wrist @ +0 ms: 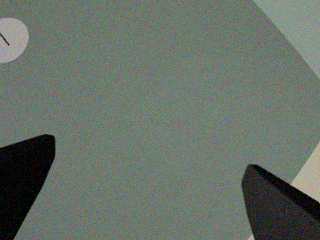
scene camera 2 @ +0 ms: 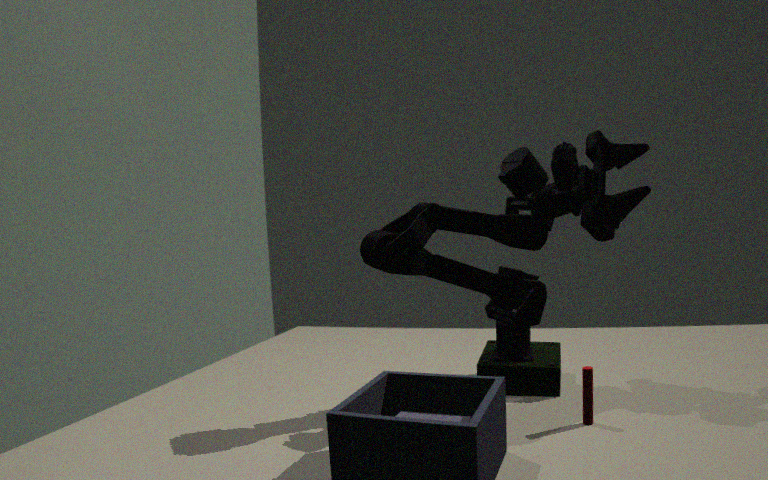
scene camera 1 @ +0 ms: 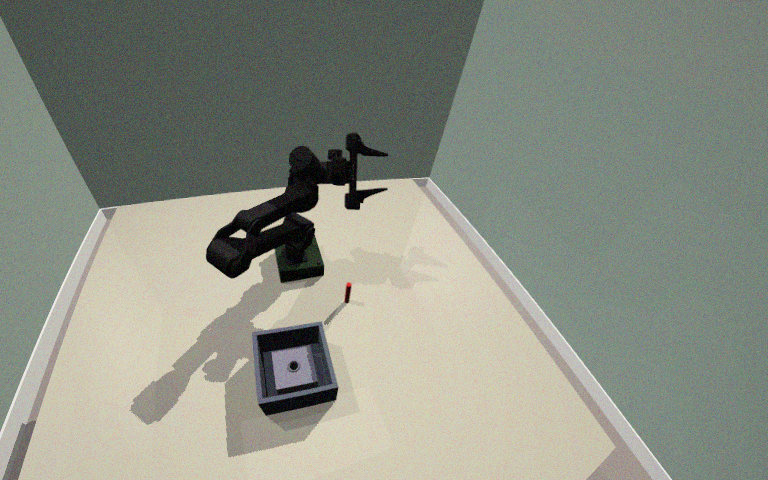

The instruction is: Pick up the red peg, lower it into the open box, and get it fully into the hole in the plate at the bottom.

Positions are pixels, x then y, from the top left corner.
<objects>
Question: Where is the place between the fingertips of my gripper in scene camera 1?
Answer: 387, 171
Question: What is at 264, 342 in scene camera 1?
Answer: A dark blue box.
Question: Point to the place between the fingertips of my gripper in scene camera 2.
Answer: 649, 166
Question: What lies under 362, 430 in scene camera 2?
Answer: A dark blue box.
</objects>
